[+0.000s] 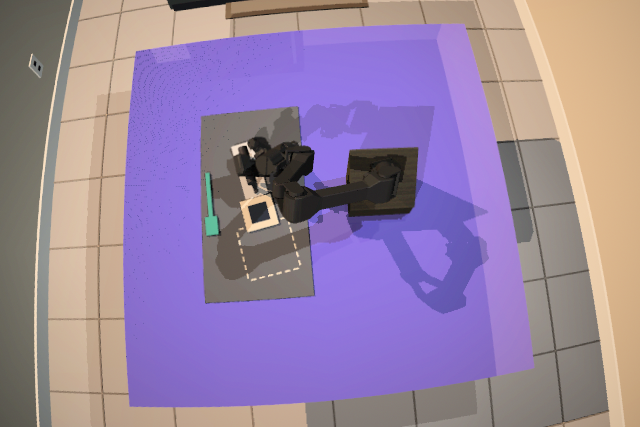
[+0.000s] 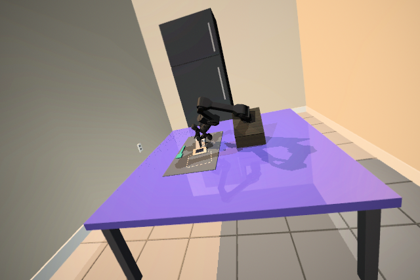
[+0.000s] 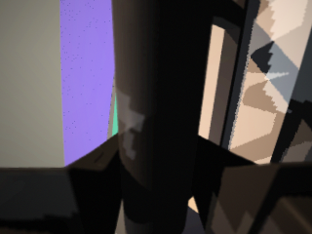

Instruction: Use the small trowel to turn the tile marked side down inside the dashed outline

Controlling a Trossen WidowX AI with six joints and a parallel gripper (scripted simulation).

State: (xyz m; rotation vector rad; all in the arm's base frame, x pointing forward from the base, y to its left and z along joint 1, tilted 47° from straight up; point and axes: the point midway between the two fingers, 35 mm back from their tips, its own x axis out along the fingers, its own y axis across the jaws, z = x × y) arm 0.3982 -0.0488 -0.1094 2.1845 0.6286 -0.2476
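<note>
Right now my gripper tip is 7 cm to the right of the grey mat, 7 cm above it and 2 cm past it. From my gripper tip the other things lie so: trowel (3 cm behind, 1 cm below); then green flat tool (12 cm ahead, 8 cm to the left, 5 cm below); then tile (12 cm to the left, 5 cm below, 3 cm behind).
</note>
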